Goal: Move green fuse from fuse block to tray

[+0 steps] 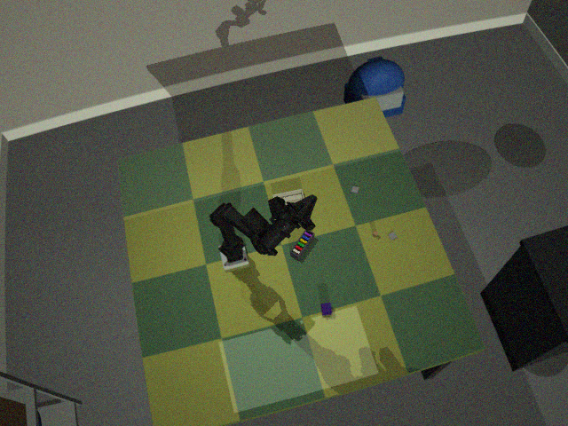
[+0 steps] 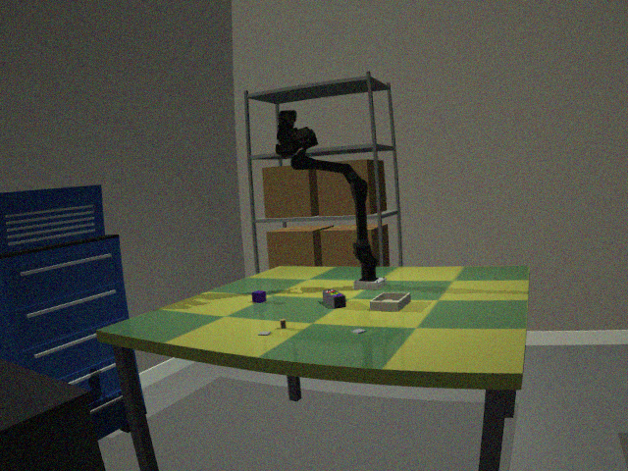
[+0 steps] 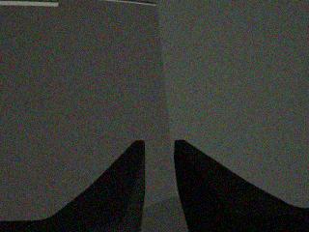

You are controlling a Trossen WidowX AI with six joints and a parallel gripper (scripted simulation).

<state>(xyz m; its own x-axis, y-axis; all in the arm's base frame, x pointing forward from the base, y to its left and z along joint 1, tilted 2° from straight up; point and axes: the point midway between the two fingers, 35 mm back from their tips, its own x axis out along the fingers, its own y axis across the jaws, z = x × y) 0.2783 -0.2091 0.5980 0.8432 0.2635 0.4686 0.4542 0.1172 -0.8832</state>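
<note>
My gripper tip is now 630 mm above the green fuse, 140 mm to the right of it and 20 mm past it. Round my gripper tip: white fuse (630 mm below, 120 mm to the left, 40 mm behind); yellow fuse (630 mm below, 150 mm to the left); red fuse (630 mm below, 130 mm to the left, 30 mm behind).
</note>
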